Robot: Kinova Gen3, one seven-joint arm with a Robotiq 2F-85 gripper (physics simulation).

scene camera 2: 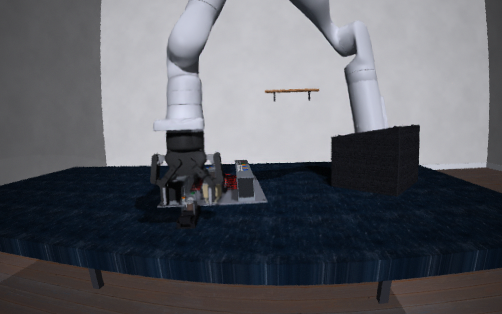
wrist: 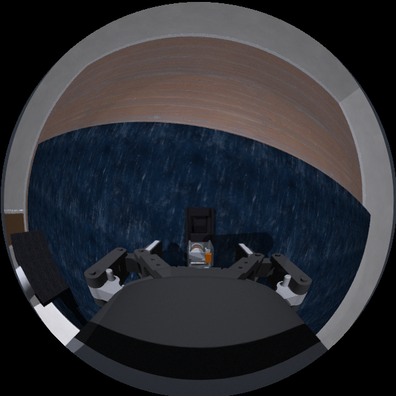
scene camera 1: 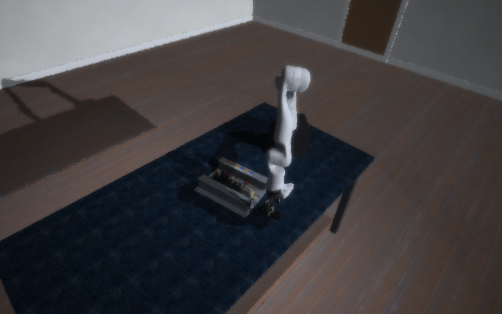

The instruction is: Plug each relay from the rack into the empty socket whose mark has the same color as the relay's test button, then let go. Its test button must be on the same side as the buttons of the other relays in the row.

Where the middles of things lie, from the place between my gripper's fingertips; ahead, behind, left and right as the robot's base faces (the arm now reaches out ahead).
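Counted from my hand: black rack [wrist: 198,220], 2 cm below; grey base plate [scene camera 2: 230,197], 3 cm below, 25 cm to the right of it, 3 cm behind. By its middle, black rack nearest to my hand of the things named here.
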